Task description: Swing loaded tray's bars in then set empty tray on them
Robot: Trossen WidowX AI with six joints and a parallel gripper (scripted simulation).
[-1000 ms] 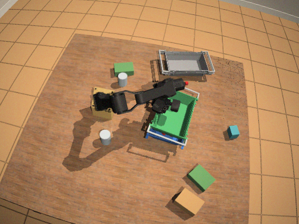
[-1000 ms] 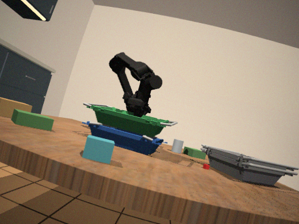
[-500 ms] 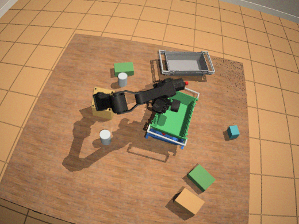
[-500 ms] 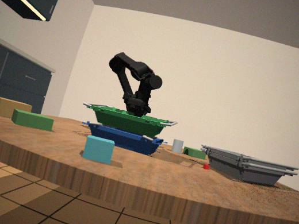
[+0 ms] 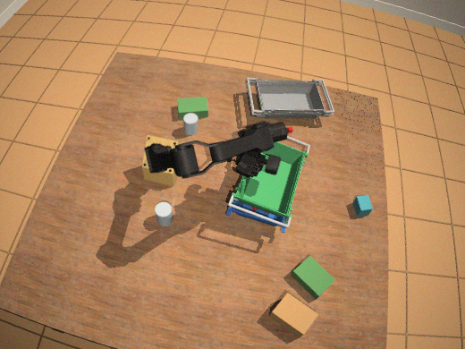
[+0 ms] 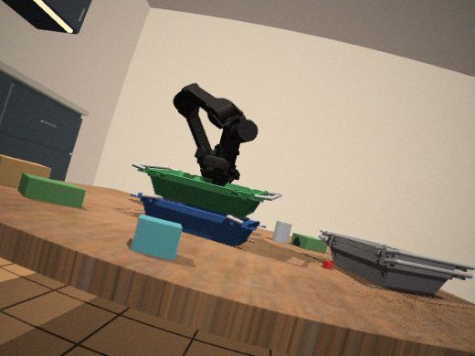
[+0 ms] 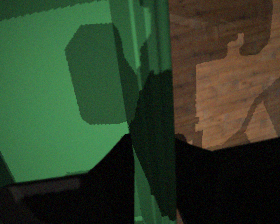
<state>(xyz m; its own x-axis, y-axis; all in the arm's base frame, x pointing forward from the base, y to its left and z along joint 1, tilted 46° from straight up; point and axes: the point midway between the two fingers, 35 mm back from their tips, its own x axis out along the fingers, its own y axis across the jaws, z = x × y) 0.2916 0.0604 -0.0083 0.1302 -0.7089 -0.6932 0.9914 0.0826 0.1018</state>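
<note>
My gripper tip is now 80 mm short of the green tray and 30 mm below it. Round my gripper tip: teal cube (430 mm ahead, 70 mm below, 50 mm to the left); then tan box (420 mm to the right, 270 mm ahead, 60 mm below).
</note>
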